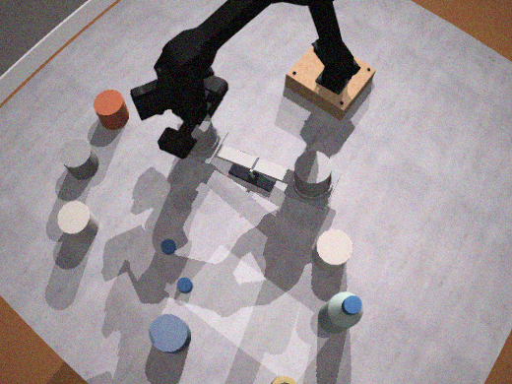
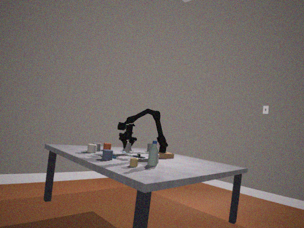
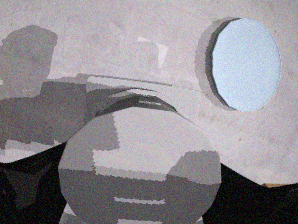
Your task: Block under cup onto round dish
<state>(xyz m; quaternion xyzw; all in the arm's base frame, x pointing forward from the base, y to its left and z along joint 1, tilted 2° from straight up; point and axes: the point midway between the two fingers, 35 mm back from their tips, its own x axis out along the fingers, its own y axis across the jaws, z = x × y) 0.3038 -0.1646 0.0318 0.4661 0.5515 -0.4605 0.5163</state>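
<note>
The round light-blue dish lies 100 mm behind my gripper tip, 90 mm to the right of it and 50 mm below it. The rest, counted from my gripper tip: balance beam (130 mm to the left, 20 mm below, 20 mm behind); orange cylinder (210 mm to the right, 40 mm ahead, 20 mm below); grey block (10 mm below).
</note>
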